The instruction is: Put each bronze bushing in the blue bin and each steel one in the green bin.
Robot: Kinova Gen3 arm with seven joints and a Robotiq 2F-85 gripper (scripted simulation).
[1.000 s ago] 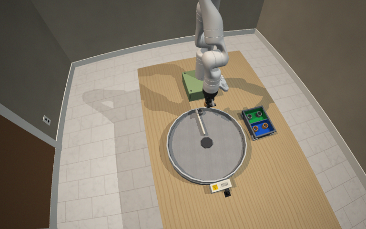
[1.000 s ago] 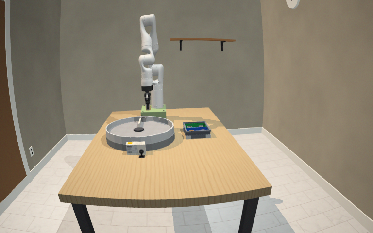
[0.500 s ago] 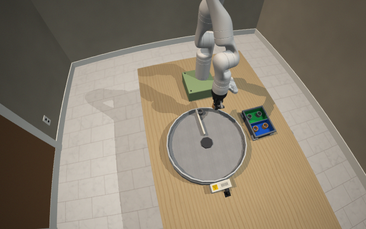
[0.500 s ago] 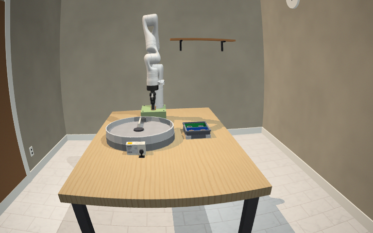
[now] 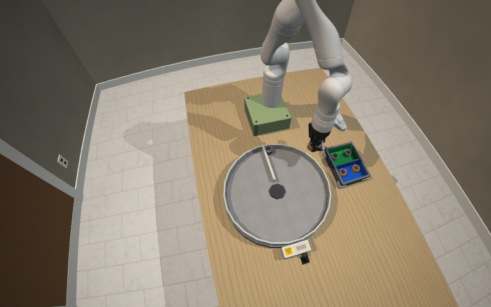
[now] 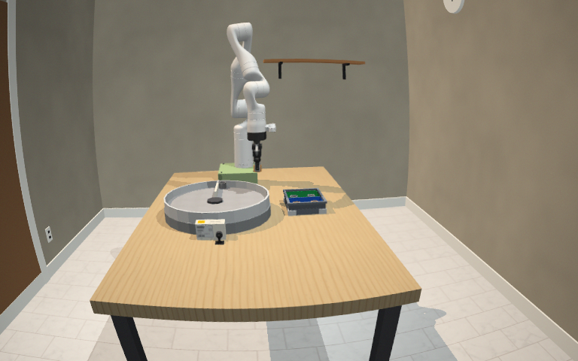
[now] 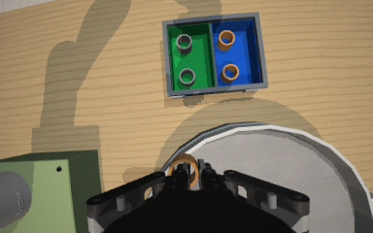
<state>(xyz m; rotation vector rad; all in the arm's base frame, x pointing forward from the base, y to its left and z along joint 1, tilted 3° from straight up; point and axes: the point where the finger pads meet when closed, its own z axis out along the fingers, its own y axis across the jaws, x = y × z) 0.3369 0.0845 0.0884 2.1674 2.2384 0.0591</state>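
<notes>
My hand is 4 cm short of the blue bin, 18 cm to the right of it and 14 cm above it. Round my hand: turntable 11 cm ahead, 16 cm to the right, 11 cm below.
</notes>
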